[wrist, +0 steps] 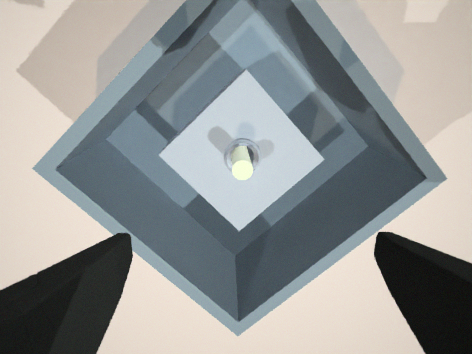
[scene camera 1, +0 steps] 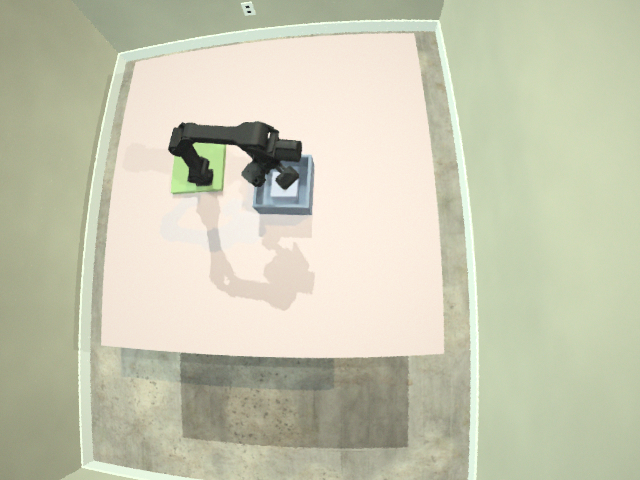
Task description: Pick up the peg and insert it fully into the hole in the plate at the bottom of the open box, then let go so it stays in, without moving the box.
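Frame: origin at the arm's base, x right, y back, z down, level; centimetres.
Seen in the pictures: gripper, fingertip midpoint: [wrist: 254, 244] [scene camera 1: 276, 171]; arm's base, origin of the base link: [scene camera 1: 204, 177].
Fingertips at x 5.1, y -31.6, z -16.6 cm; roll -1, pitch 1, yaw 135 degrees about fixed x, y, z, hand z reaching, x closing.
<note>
Pixels of each thing's top centre, then the offset from my fingertips to it. Level surfaces: height alone.
- pale yellow peg, middle of its top: [wrist: 242, 170] dx -0.4, dy -0.2, dz +10.2 cm
- light grey plate, middle of its top: [wrist: 242, 158] [scene camera 1: 284, 183] dx -0.4, dy -0.1, dz +12.9 cm
- open blue-grey box, middle of its top: [wrist: 245, 173] [scene camera 1: 282, 180] dx -0.4, dy -0.1, dz +9.2 cm
- pale pink table top, its level: dz +19.0 cm
A pale yellow peg [wrist: 242, 168] stands in the ringed hole near the middle of the light grey plate [wrist: 200, 155] [scene camera 1: 283, 192]; how deep it sits cannot be told. The plate lies at the bottom of the open blue-grey box [wrist: 165, 260] [scene camera 1: 285, 209]. My gripper [wrist: 254, 244] [scene camera 1: 269, 177] is wide open and empty, above the box. In the wrist view its fingertips are far apart, over the near left and near right walls, with the peg apart from both. The peg cannot be made out in the scene view.
The arm's base stands on a green mat [scene camera 1: 180, 180] to the left of the box. Both rest on a pale pink table top [scene camera 1: 361, 258]. The box walls rise around the plate on all sides. The arm's shadow falls across the table in front of the box.
</note>
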